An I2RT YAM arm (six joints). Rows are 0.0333 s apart.
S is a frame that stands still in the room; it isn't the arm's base.
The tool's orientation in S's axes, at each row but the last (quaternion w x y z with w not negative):
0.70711 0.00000 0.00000 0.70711
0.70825 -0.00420 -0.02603 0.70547
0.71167 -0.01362 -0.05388 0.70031
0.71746 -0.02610 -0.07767 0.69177
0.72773 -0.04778 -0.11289 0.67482
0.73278 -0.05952 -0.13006 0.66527
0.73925 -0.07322 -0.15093 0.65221
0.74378 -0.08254 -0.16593 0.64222
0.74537 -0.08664 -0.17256 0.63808
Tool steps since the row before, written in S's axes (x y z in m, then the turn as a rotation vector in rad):
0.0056 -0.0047 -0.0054 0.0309 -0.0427 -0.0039
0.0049 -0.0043 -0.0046 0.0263 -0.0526 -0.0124
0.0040 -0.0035 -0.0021 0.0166 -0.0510 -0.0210
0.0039 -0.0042 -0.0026 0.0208 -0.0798 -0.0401
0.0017 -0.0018 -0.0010 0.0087 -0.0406 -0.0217
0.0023 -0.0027 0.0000 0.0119 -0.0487 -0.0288
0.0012 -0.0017 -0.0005 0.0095 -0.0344 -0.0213
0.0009 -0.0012 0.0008 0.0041 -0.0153 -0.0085
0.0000 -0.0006 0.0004 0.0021 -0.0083 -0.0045
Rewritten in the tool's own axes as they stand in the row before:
-0.0047 -0.0056 -0.0054 -0.0427 -0.0309 -0.0039
-0.0044 -0.0047 -0.0047 -0.0529 -0.0260 -0.0119
-0.0036 -0.0038 -0.0023 -0.0519 -0.0155 -0.0196
-0.0043 -0.0037 -0.0028 -0.0819 -0.0181 -0.0370
-0.0018 -0.0016 -0.0012 -0.0419 -0.0071 -0.0197
-0.0025 -0.0025 -0.0004 -0.0505 -0.0092 -0.0267
-0.0016 -0.0012 -0.0007 -0.0357 -0.0072 -0.0201
-0.0010 -0.0013 0.0005 -0.0157 -0.0034 -0.0080
-0.0005 -0.0002 0.0004 -0.0085 -0.0018 -0.0042

